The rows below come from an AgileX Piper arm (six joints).
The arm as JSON. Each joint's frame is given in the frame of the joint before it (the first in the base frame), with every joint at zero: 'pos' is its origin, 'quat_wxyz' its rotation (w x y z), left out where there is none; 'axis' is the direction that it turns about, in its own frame. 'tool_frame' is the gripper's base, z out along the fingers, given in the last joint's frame.
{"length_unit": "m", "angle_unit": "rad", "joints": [
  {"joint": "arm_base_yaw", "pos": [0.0, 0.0, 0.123], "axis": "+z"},
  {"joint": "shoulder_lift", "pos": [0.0, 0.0, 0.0], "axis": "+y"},
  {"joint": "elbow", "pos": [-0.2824, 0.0, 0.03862], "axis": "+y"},
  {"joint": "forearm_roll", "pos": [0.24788, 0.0, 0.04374], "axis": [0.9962, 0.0, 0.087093]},
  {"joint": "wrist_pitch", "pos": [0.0, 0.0, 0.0], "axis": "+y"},
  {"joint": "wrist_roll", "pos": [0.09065, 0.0, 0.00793], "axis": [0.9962, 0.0, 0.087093]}
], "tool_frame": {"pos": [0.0, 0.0, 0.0], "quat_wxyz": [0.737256, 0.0, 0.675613, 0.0]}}
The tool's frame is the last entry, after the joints.
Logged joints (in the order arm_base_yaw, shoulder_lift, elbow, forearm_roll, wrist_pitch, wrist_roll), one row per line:
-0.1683 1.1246 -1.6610 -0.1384 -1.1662 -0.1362
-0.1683 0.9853 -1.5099 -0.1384 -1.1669 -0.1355
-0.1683 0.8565 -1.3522 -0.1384 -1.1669 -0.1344
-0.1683 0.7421 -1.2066 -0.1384 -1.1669 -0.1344
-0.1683 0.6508 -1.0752 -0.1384 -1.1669 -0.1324
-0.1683 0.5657 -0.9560 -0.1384 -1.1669 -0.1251
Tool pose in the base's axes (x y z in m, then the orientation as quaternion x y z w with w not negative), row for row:
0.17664 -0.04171 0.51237 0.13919 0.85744 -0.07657 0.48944
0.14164 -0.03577 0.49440 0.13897 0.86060 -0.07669 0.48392
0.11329 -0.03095 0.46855 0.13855 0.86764 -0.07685 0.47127
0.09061 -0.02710 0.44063 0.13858 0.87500 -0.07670 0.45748
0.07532 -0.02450 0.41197 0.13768 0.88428 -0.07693 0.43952
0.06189 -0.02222 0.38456 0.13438 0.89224 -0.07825 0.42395
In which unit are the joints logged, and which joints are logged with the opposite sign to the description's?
The joints are logged in radians. Opposite sign: wrist_pitch, wrist_roll.
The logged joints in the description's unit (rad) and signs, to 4 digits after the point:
-0.1683 1.1246 -1.6610 -0.1384 1.1662 0.1362
-0.1683 0.9853 -1.5099 -0.1384 1.1669 0.1355
-0.1683 0.8565 -1.3522 -0.1384 1.1669 0.1344
-0.1683 0.7421 -1.2066 -0.1384 1.1669 0.1344
-0.1683 0.6508 -1.0752 -0.1384 1.1669 0.1324
-0.1683 0.5657 -0.9560 -0.1384 1.1669 0.1251

